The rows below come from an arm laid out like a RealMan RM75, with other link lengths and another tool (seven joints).
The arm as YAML. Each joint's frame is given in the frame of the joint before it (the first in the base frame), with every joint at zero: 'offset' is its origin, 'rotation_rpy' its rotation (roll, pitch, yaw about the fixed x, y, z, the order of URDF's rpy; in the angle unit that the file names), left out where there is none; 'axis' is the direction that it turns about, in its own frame. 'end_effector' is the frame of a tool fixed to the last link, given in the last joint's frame.
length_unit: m
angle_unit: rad
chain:
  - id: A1
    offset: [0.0, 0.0, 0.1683]
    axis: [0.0, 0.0, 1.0]
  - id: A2
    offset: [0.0, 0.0, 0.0]
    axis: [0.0, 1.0, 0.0]
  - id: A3
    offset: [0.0, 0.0, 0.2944]
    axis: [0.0, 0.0, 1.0]
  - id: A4
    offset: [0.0, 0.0, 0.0]
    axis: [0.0, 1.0, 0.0]
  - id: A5
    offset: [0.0, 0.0, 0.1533]
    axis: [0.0, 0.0, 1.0]
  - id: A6
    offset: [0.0, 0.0, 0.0]
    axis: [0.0, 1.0, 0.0]
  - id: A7
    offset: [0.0, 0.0, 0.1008]
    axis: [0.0, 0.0, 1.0]
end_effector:
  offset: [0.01, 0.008, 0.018]
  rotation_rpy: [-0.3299, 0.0, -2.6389]
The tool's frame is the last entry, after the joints.
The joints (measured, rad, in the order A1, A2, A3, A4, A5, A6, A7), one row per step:
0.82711 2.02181 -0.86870 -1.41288 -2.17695 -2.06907 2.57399
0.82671 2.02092 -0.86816 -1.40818 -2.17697 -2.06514 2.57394
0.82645 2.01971 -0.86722 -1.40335 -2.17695 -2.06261 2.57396
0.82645 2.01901 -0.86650 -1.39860 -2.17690 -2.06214 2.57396
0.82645 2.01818 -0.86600 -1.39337 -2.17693 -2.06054 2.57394
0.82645 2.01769 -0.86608 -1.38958 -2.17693 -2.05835 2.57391
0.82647 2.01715 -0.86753 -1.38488 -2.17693 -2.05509 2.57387
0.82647 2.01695 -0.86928 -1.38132 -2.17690 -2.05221 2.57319
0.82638 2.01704 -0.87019 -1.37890 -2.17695 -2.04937 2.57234
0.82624 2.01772 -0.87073 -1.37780 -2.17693 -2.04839 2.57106
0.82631 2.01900 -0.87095 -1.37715 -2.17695 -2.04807 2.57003
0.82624 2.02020 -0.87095 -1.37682 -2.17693 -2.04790 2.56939
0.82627 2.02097 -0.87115 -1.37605 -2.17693 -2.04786 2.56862
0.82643 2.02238 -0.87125 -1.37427 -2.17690 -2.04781 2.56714
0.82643 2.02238 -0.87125 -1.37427 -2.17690 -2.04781 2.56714
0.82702 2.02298 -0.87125 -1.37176 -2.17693 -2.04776 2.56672
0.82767 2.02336 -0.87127 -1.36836 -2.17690 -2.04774 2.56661
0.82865 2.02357 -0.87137 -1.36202 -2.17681 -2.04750 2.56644
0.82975 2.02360 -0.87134 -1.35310 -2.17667 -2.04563 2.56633
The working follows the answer.
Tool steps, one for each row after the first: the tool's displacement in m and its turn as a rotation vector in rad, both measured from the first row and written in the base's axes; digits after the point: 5 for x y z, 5 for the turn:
0.00042 0.00053 -0.00004 0.00140 0.00195 -0.00397
0.00090 0.00097 0.00007 0.00187 0.00354 -0.00807
0.00132 0.00114 0.00002 -0.00007 0.00465 -0.01165
0.00174 0.00145 -0.00006 -0.00129 0.00593 -0.01552
0.00198 0.00175 -0.00021 -0.00156 0.00699 -0.01816
0.00222 0.00212 -0.00055 -0.00224 0.00761 -0.02085
0.00236 0.00239 -0.00095 -0.00288 0.00792 -0.02198
0.00244 0.00265 -0.00127 -0.00245 0.00868 -0.02265
0.00245 0.00263 -0.00164 -0.00306 0.00929 -0.02208
0.00233 0.00251 -0.00212 -0.00424 0.01019 -0.02136
0.00223 0.00236 -0.00254 -0.00517 0.01112 -0.02102
0.00219 0.00227 -0.00287 -0.00632 0.01164 -0.02067
0.00212 0.00211 -0.00346 -0.00855 0.01287 -0.02022
0.00212 0.00211 -0.00346 -0.00855 0.01287 -0.02022
0.00205 0.00211 -0.00384 -0.01068 0.01373 -0.02096
0.00205 0.00215 -0.00422 -0.01333 0.01462 -0.02253
0.00216 0.00225 -0.00477 -0.01776 0.01602 -0.02570
0.00237 0.00257 -0.00546 -0.02226 0.01840 -0.03070

Tool pose at each row, in the base's axes (x y z in m, rotation vector in rad; rounded; the steps above come from the unrounded poses):
0.13535 0.31024 -0.00155 1.64775 2.48533 0.39763
0.13577 0.31077 -0.00158 1.65414 2.48335 0.39758
0.13625 0.31121 -0.00147 1.66009 2.48078 0.39656
0.13666 0.31138 -0.00153 1.66424 2.47785 0.39280
0.13709 0.31169 -0.00161 1.66910 2.47490 0.38981
0.13733 0.31199 -0.00175 1.67273 2.47314 0.38839
0.13757 0.31236 -0.00210 1.67601 2.47092 0.38673
0.13771 0.31263 -0.00250 1.67728 2.46994 0.38552
0.13779 0.31288 -0.00282 1.67869 2.46995 0.38546
0.13780 0.31287 -0.00318 1.67816 2.47079 0.38428
0.13767 0.31274 -0.00367 1.67743 2.47185 0.38217
0.13758 0.31260 -0.00409 1.67725 2.47262 0.38031
0.13754 0.31250 -0.00441 1.67672 2.47308 0.37846
0.13746 0.31235 -0.00501 1.67609 2.47390 0.37470
0.13746 0.31235 -0.00501 1.67609 2.47390 0.37470
0.13740 0.31235 -0.00539 1.67668 2.47336 0.37122
0.13739 0.31238 -0.00577 1.67805 2.47195 0.36691
0.13750 0.31249 -0.00632 1.68090 2.46901 0.35973
0.13772 0.31281 -0.00701 1.68644 2.46501 0.35154

